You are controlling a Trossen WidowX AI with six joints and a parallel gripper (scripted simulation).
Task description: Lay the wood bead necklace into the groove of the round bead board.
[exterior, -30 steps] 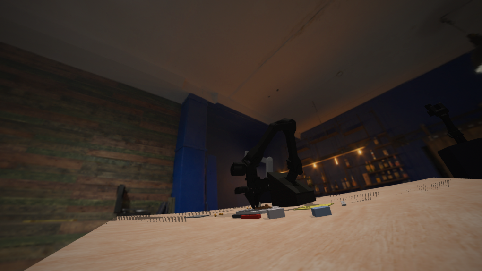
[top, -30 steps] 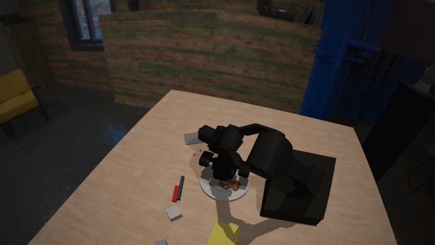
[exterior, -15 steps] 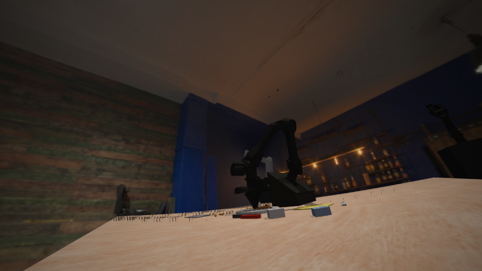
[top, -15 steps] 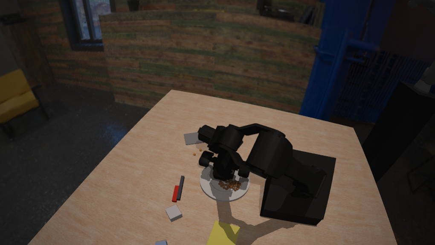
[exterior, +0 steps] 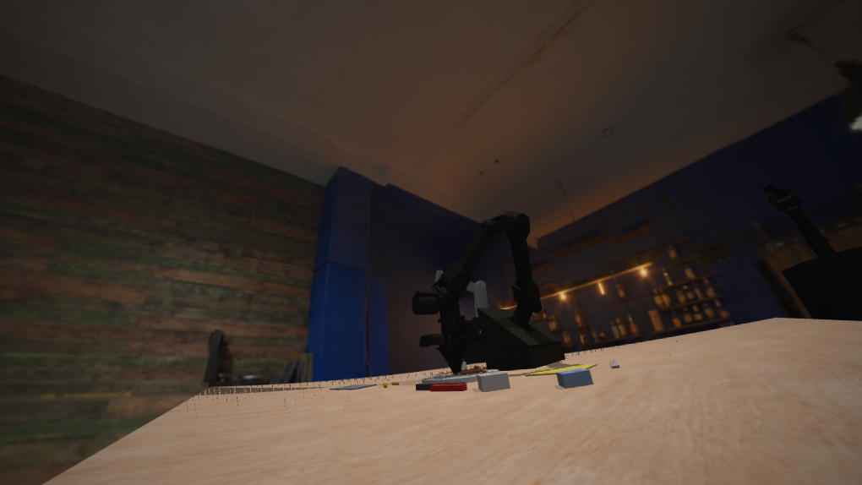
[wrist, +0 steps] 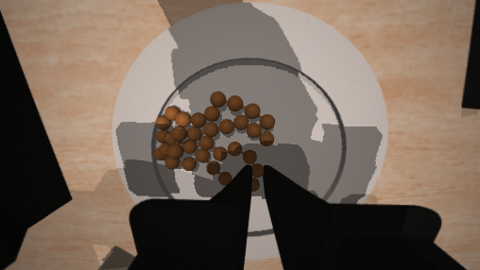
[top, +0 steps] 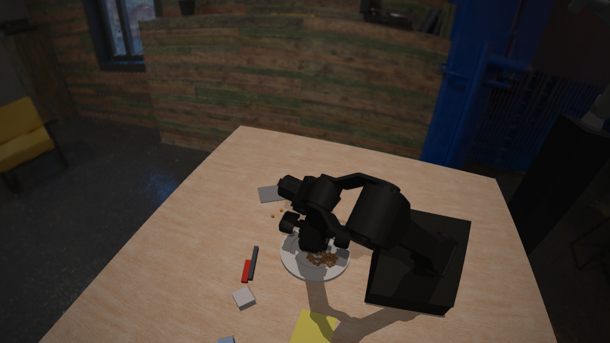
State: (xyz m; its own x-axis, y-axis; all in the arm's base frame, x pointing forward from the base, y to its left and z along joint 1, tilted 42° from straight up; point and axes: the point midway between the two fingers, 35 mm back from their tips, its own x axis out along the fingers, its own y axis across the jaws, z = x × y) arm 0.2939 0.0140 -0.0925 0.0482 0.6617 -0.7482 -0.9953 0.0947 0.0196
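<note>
Right now my gripper tip is 10 mm past the round white bead board and 10 mm above it. From my gripper tip the other things lie so: grey block: 200 mm to the left, 130 mm ahead; then dark bar: 150 mm ahead, 110 mm to the left, 10 mm below; then pale cube: 150 mm behind, 110 mm to the right.
</note>
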